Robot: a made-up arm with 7 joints.
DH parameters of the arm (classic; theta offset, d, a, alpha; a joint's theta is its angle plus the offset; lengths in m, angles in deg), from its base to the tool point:
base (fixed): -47.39 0 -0.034 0
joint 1: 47.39 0.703 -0.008 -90
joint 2: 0 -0.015 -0.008 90
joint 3: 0 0.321 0.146 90
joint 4: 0 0.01 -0.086 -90
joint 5: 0 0.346 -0.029 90
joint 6: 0 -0.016 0.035 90
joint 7: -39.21 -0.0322 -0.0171 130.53
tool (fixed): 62.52 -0.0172 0 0
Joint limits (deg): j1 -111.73..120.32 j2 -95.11..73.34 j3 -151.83..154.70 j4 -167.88..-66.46 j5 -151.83..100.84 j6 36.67..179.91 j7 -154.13..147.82
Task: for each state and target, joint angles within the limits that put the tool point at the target. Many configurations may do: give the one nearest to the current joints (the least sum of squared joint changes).
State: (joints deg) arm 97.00 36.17 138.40 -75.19 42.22 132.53 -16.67
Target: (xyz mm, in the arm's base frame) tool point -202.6 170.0 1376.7
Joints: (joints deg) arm 74.15 40.51 154.70 -68.58 35.52 146.94 -7.72
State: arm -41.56 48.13 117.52 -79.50 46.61 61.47 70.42
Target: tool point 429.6 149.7 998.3
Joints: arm -64.96 60.98 117.19 -123.56 50.27 60.83 67.98
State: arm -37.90 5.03 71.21 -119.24 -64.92 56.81 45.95
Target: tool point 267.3 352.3 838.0
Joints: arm -27.35 -12.43 67.74 -138.29 -68.55 57.20 48.94
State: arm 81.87 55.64 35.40 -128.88 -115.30 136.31 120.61
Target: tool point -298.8 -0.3 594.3
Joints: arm 109.01 63.53 58.66 -156.44 -114.63 134.92 122.74
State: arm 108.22 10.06 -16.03 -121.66 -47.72 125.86 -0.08
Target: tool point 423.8 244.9 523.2
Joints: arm 64.96 48.03 -39.65 -132.70 -45.13 121.38 -2.27
